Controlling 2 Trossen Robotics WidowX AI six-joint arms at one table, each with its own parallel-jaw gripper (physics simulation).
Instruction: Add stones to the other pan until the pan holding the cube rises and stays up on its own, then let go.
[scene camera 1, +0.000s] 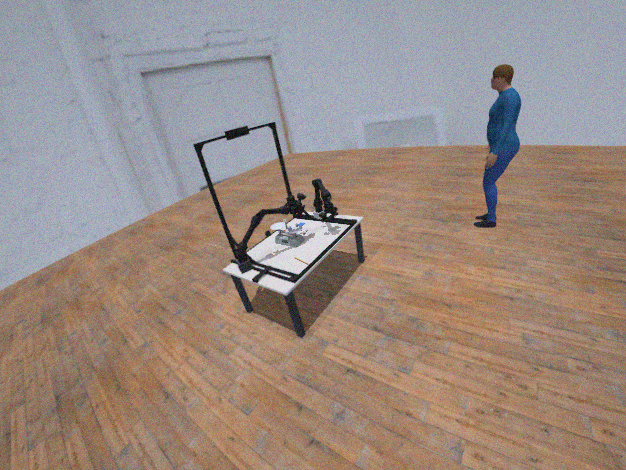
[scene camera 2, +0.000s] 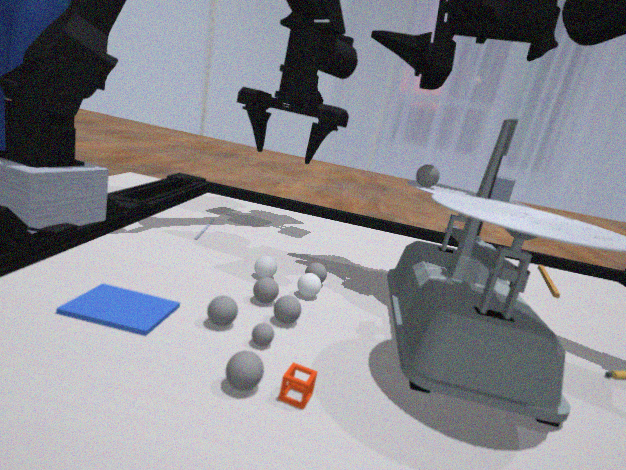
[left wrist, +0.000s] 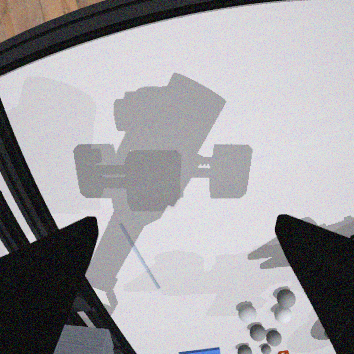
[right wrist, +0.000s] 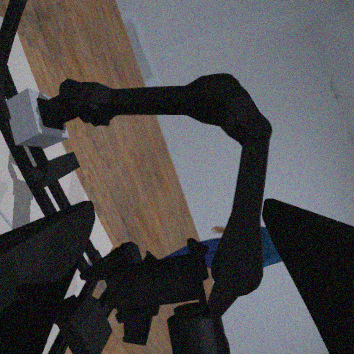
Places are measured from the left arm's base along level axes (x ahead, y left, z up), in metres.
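Pixels of known places: left gripper, fingertip midpoint: (scene camera 1: 329, 220) (scene camera 2: 282, 157) (left wrist: 188, 224); right gripper, fingertip midpoint: (scene camera 1: 305, 200) (right wrist: 179, 208); left arm's base at its link origin: (scene camera 1: 319, 211) (scene camera 2: 40, 160) (right wrist: 49, 114); right arm's base at its link origin: (scene camera 1: 242, 260).
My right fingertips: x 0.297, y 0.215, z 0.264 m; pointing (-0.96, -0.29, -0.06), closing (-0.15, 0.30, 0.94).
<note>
Ahead of a thing's pixels: the offset from my right fingertips to its top centre.
A grey balance scale {dx +0.197, dy -0.109, dz -0.119 m} (scene camera 1: 290, 238) (scene camera 2: 470, 344) stands at the right in scene camera 2. Its near white pan {dx +0.221, dy -0.200, dz -0.196 m} (scene camera 2: 535, 220) is bare where it shows; the far pan is mostly hidden. A dark grey stone {dx +0.122, dy -0.040, dz -0.180 m} (scene camera 2: 427, 175) sits at the far pan's left edge, and a grey cube {dx +0.203, dy -0.039, dz -0.178 m} (scene camera 2: 503, 188) shows partly behind the post. Several stones lie on the table, such as a large grey stone {dx +0.058, dy -0.332, dz -0.324 m} (scene camera 2: 244, 370), a white stone {dx -0.030, dy -0.132, dz -0.324 m} (scene camera 2: 265, 267) (left wrist: 246, 313) and another white stone {dx +0.034, dy -0.142, dz -0.324 m} (scene camera 2: 308, 285) (left wrist: 283, 314). My left gripper (scene camera 2: 283, 156) (left wrist: 188, 224) is open and empty above the table. My right gripper (right wrist: 179, 208) is open and empty, high above the scale.
A blue pad {dx -0.086, dy -0.301, dz -0.347 m} (scene camera 2: 118, 307) (left wrist: 200, 351) lies left of the stones, an orange open-frame cube {dx +0.097, dy -0.319, dz -0.332 m} (scene camera 2: 286, 382) beside the large stone. A thin blue stick {dx -0.188, dy -0.029, dz -0.350 m} (scene camera 2: 203, 231) (left wrist: 140, 256) lies farther back. A yellow pencil {dx +0.338, dy +0.247, dz -0.345 m} (scene camera 2: 548, 280) lies behind the scale. A person (scene camera 1: 503, 121) stands away from the table.
</note>
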